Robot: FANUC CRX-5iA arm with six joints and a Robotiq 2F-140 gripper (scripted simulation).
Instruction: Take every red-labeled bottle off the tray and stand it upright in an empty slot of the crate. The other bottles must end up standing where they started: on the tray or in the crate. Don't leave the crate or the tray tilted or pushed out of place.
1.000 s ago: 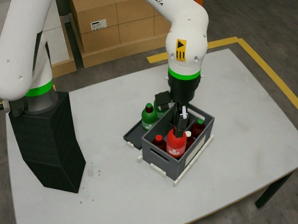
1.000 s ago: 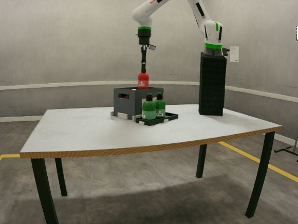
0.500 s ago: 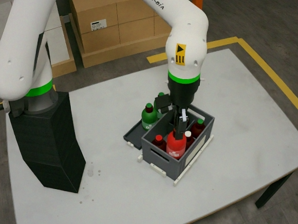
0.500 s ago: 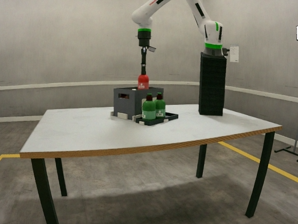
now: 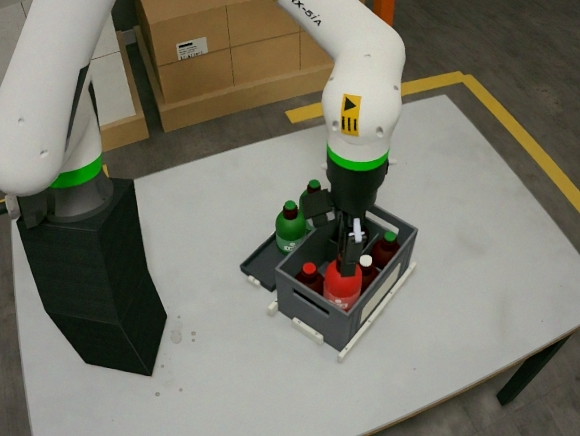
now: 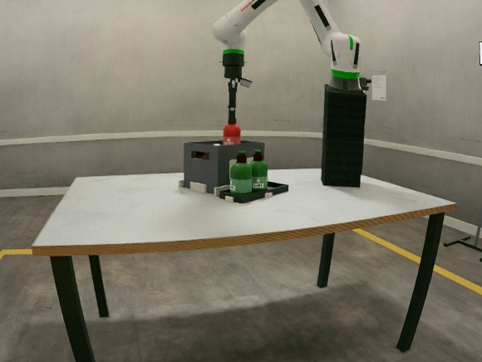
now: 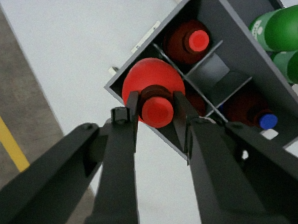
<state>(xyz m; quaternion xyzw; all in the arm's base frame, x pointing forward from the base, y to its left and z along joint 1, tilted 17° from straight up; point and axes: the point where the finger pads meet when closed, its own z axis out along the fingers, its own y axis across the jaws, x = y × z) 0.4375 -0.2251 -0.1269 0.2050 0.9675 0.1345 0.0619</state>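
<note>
Right now my hand is 8 cm above the red-labeled bottle. From my hand the other things lie so: dark tray 27 cm below, 25 cm to the left, 2 cm ahead; grey crate 20 cm below, 8 cm to the left, 6 cm ahead.
</note>
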